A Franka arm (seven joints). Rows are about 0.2 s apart.
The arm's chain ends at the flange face. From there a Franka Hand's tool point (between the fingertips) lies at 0.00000 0.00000 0.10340 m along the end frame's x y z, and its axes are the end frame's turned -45 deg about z.
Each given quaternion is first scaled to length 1.
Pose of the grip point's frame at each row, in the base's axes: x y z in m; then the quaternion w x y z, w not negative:
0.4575 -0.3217 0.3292 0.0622 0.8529 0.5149 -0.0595
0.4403 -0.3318 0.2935 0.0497 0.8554 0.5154 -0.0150
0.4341 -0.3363 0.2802 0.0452 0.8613 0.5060 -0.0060
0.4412 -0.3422 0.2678 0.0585 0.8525 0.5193 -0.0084
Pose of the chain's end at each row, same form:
0.4614 -0.3044 0.4311 0.0802 0.9850 0.1493 -0.0312
0.4377 -0.3214 0.3963 0.0517 0.9875 0.1488 0.0052
0.4304 -0.3276 0.3832 0.0441 0.9894 0.1379 0.0118
0.4364 -0.3310 0.3705 0.0573 0.9864 0.1535 0.0146

